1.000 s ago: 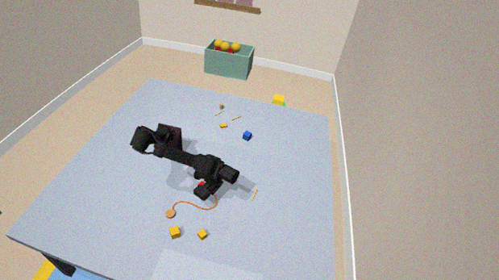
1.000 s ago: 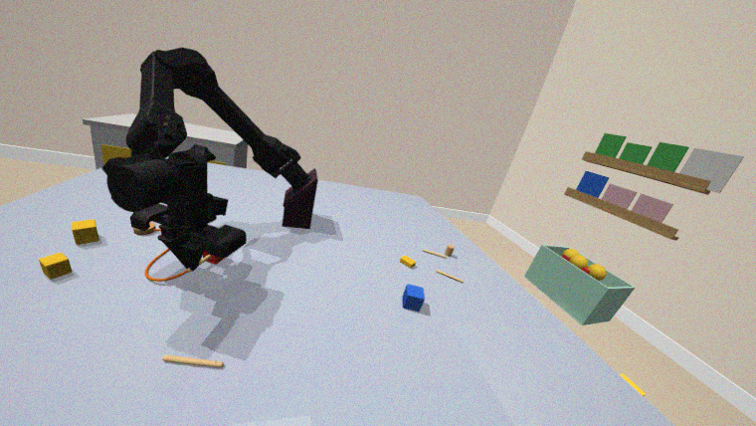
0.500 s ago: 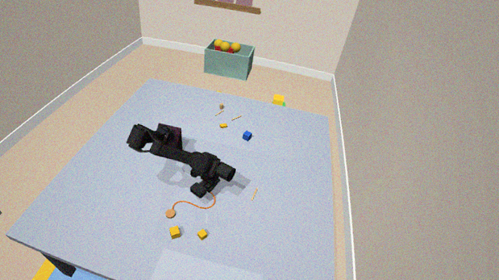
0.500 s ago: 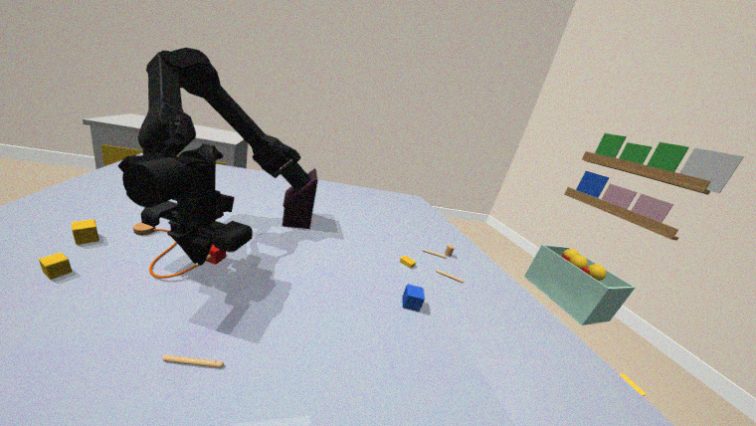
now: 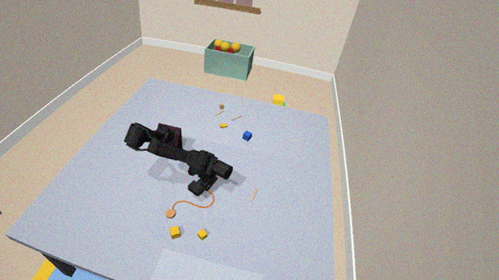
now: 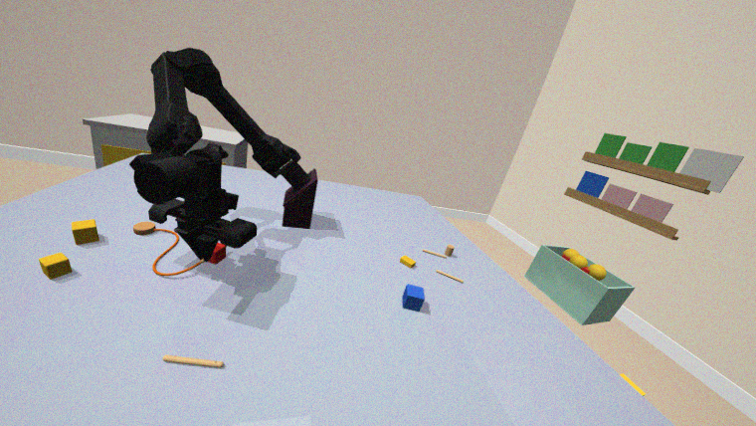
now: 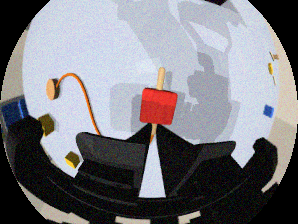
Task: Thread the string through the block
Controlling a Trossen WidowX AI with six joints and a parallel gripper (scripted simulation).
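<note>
Right now the red block is 3 cm behind my gripper tip and 1 cm to the left of it. Also, from my gripper tip: blue cube: 42 cm to the left, 10 cm ahead; then small yellow piece: 47 cm to the left, 5 cm behind, 1 cm below; then round wooden button: 16 cm to the right, 11 cm behind, 1 cm below.
</note>
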